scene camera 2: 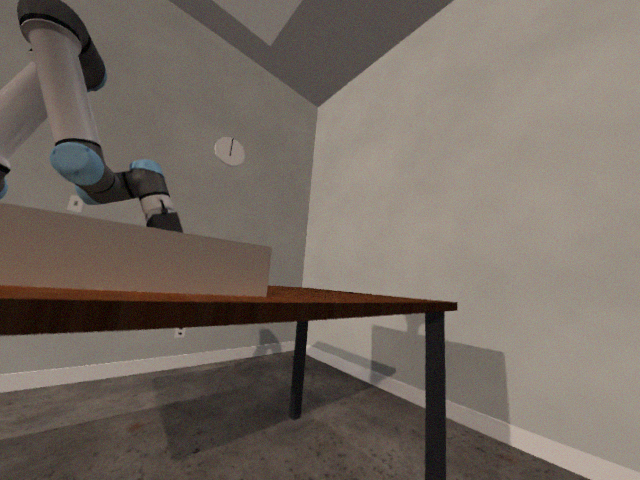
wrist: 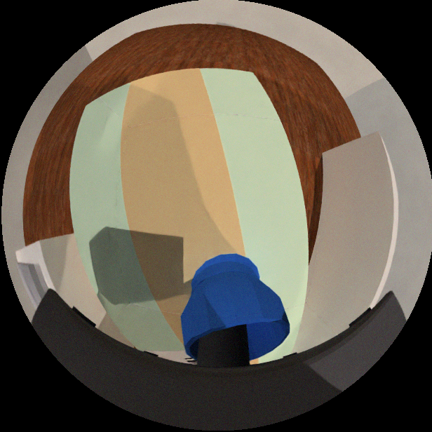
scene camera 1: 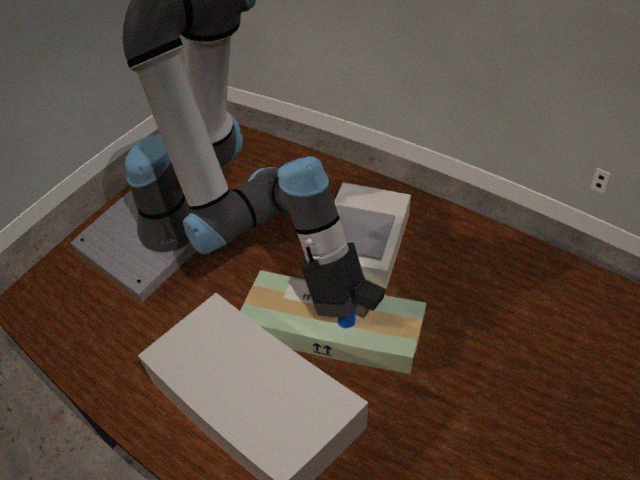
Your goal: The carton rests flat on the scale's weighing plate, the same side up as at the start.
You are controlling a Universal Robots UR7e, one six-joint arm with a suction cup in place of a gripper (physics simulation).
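Places are measured from the arm's base along level axes (x right, y ahead, z up), in centimetres.
Pixels of known places: hand, its tool point: (scene camera 1: 350, 325); arm's base, origin of its link: (scene camera 1: 168, 228).
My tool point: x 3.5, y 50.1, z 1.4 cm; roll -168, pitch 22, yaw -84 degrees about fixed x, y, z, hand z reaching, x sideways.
Note:
Ahead of a thing's pixels: the offset from my tool point to its middle. Level surfaces: height alone.
The long pale green carton @(dx -0.4, dy -4.1, dz -1.9 cm) (scene camera 1: 289, 327) (wrist: 265, 190) lies top up, with an orange tape band on top and two up arrows on its near side. It is beside the scale @(dx -23.9, dy -10.5, dz -0.8 cm) (scene camera 1: 402, 209) (wrist: 57, 255), off the grey weighing plate @(dx -20.0, dy -9.5, dz +2.7 cm) (scene camera 1: 374, 229). Whether it touches the table is hidden. The arm is tilted over the carton. My blue suction cup (scene camera 1: 346, 318) (wrist: 227, 272) meets the carton's top near the tape's near edge, right of the middle in scene camera 1. The cup is bent and looks pressed on. The carton and cup are hidden in scene camera 2.
A large off-white box @(dx +22.3, dy -7.1, dz +0.2 cm) (scene camera 1: 253, 387) (scene camera 2: 134, 253) (wrist: 355, 225) stands close to the carton's near left side, overlapping it in scene camera 1. The arm's grey base plate (scene camera 1: 124, 258) is at the left. The wooden table @(dz -4.7 cm) (scene camera 1: 516, 335) (scene camera 2: 336, 299) ends near the walls.

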